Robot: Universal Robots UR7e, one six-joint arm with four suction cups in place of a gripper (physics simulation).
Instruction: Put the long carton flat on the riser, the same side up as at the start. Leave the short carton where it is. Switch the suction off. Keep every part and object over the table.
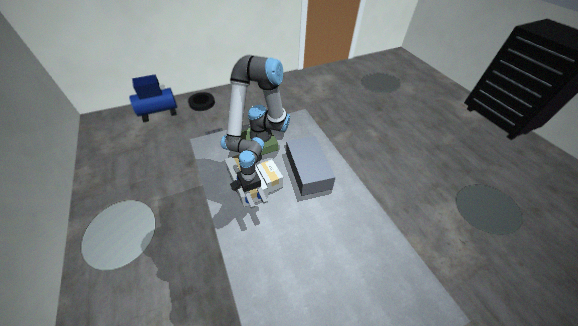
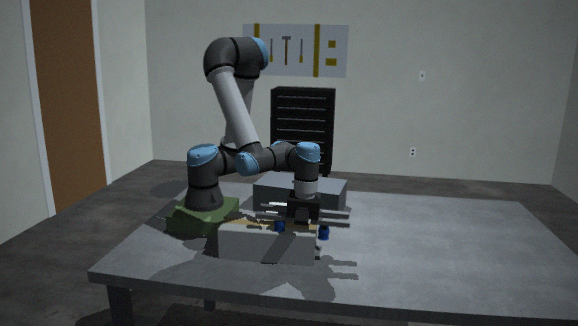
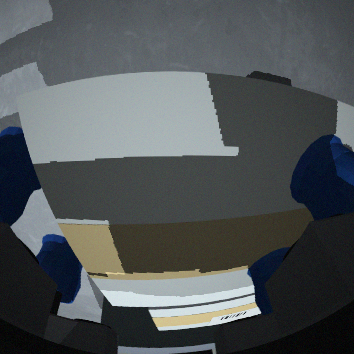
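Seen in the pictures: hand, tool point: (image 2: pixel 302 231) (image 3: pixel 161 218); arm's base, link origin: (image 1: pixel 260 135) (image 2: pixel 204 203).
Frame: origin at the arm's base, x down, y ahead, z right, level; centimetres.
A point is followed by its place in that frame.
Observation:
The long carton (image 1: pixel 230 163) {x -3.7, y 19.9, z 26.9 cm} (image 2: pixel 247 242) {x 0.0, y 24.7, z 28.9 cm} (image 3: pixel 123 119) {x -3.6, y 42.4, z 27.2 cm}, white with a tan tape band, lies lengthwise under my suction tool (image 1: pixel 249 184) (image 2: pixel 301 224), left of the riser. The blue cups (image 3: pixel 324 175) sit at its top face near its edges, and one cup (image 2: pixel 323 233) hangs past its end. The carton stays low at the table; I cannot tell if it is clear of the top. The short carton (image 1: pixel 271 173) {x -3.7, y 37.1, z 7.1 cm} (image 3: pixel 197 309) {x -3.6, y 38.3, z 11.1 cm} lies right beside it, between it and the grey riser (image 1: pixel 310 163) {x -5.3, y 40.6, z -17.0 cm} (image 2: pixel 333 193) {x -5.3, y 50.3, z -7.1 cm}. The riser's top is bare.
The arm's green base block (image 1: pixel 269 143) {x 0.0, y 9.9, z -2.4 cm} (image 2: pixel 194 219) {x 1.2, y 0.9, z 13.3 cm} stands just behind the cartons. The grey table (image 1: pixel 317 262) {x 6.7, y 91.0, z 4.5 cm} (image 2: pixel 405 245) {x 6.7, y 77.3, z 9.2 cm} stretches far toward the front. Its left edge runs close to the long carton.

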